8 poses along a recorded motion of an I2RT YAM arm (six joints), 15 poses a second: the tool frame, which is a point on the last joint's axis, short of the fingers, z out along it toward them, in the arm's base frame.
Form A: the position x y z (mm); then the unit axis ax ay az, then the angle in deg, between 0 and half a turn.
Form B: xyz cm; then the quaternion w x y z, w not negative. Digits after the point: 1 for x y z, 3 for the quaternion.
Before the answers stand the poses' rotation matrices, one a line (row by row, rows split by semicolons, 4 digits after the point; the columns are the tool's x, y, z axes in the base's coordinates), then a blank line. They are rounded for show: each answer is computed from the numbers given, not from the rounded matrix.
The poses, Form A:
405 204 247 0.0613 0.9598 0.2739 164.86
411 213 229 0.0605 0.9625 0.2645 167.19
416 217 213 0.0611 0.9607 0.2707 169.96
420 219 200 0.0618 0.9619 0.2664 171.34
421 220 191 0.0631 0.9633 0.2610 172.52
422 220 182 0.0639 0.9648 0.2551 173.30
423 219 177 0.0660 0.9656 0.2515 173.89
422 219 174 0.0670 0.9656 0.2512 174.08
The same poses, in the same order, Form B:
-0.9579 0.0441 0.2837; 0.1872 0.8452 0.5006; -0.2177 0.5327 -0.8179
-0.9679 0.0564 0.2450; 0.1737 0.8546 0.4894; -0.1818 0.5162 -0.8369
-0.9773 0.0693 0.2003; 0.1637 0.8471 0.5055; -0.1347 0.5268 -0.8392
-0.9810 0.0781 0.1776; 0.1583 0.8513 0.5003; -0.1121 0.5189 -0.8475
-0.9836 0.0871 0.1582; 0.1550 0.8564 0.4925; -0.0926 0.5089 -0.8558
-0.9850 0.0931 0.1451; 0.1526 0.8622 0.4831; -0.0801 0.4980 -0.8635
-0.9856 0.1003 0.1359; 0.1539 0.8652 0.4773; -0.0697 0.4913 -0.8682
-0.9857 0.1031 0.1332; 0.1550 0.8652 0.4769; -0.0660 0.4907 -0.8688

40.5 20.4 24.7 0.132 0.061 0.951 0.272
41.1 21.3 22.9 0.112 0.060 0.956 0.263
41.6 21.7 21.3 0.088 0.061 0.957 0.270
42.0 21.9 20.0 0.076 0.062 0.959 0.266
42.1 22.0 19.1 0.065 0.063 0.961 0.260
42.2 22.0 18.2 0.058 0.064 0.963 0.255
42.3 21.9 17.7 0.053 0.066 0.964 0.251
42.2 21.9 17.4 0.052 0.067 0.964 0.251

